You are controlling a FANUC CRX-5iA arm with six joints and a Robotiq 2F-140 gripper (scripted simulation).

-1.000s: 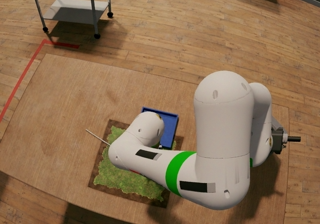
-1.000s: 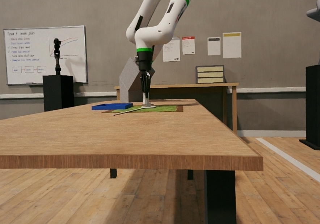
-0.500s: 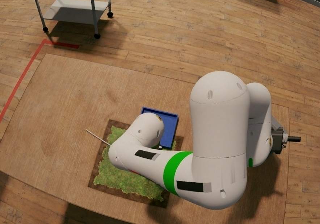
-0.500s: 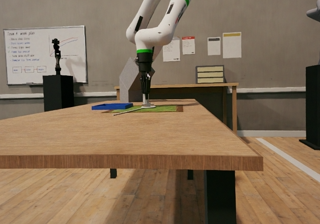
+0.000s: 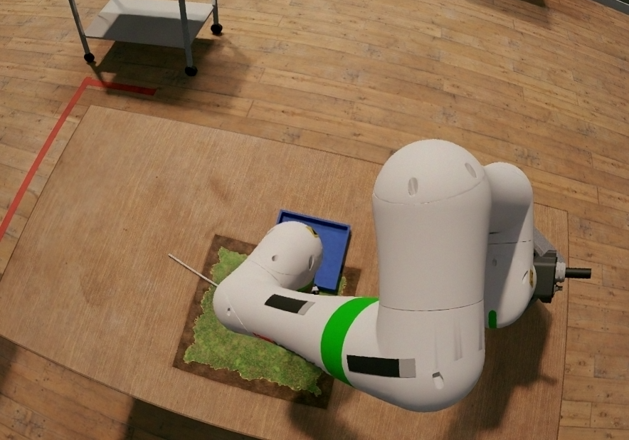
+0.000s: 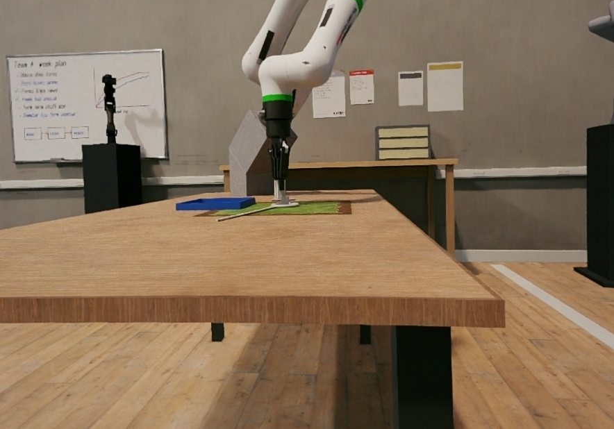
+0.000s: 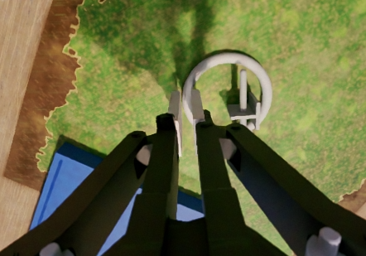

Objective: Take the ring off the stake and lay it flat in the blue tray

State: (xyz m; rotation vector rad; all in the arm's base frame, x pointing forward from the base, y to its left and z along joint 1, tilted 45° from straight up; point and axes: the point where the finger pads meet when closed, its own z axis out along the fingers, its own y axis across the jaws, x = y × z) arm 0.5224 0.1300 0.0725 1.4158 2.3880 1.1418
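The ring is 40 mm below my hand, 30 mm ahead of it and 20 mm to the left of it. From my hand the other things lie so: blue tray 200 mm to the right, 40 mm below, 30 mm ahead; then short stake 50 mm ahead, 40 mm below, 30 mm to the left; then grass mat 60 mm below, 50 mm ahead, 20 mm to the left.
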